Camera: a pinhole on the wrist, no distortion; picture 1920 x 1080 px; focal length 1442.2 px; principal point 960.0 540.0 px. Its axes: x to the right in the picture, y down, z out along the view. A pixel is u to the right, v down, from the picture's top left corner.
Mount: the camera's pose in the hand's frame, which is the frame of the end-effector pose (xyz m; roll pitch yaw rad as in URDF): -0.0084 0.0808 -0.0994 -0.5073 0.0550 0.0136
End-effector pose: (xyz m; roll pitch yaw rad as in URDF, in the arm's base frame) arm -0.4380 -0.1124 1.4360 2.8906 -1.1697 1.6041
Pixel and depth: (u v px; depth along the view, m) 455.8 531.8 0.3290
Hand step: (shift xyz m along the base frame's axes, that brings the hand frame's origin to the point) 0.2759 0.0860 -0.1515
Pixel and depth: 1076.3 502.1 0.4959
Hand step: 0.3767 0.2631 -0.0491
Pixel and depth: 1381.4 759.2 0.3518
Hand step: 0.3298 0.1411 0.0608
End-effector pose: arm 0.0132 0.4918 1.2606 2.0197 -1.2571 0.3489
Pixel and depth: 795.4 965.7 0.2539
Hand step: -0.1247 -0.2536 0.0349
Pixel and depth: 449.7 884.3 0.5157
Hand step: -0.1279 -0.5368 -0.0844
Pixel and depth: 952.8 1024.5 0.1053
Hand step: -0.1259 -0.0974 0.0430
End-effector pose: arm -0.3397 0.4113 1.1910 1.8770 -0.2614 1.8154
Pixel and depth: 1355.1 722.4 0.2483
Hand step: 0.1540 0.0562 0.2009
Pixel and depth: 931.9 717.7 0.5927
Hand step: 0.4991 0.0472 0.2875
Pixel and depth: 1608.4 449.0 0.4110
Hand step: 0.2835 0.2189 0.2140
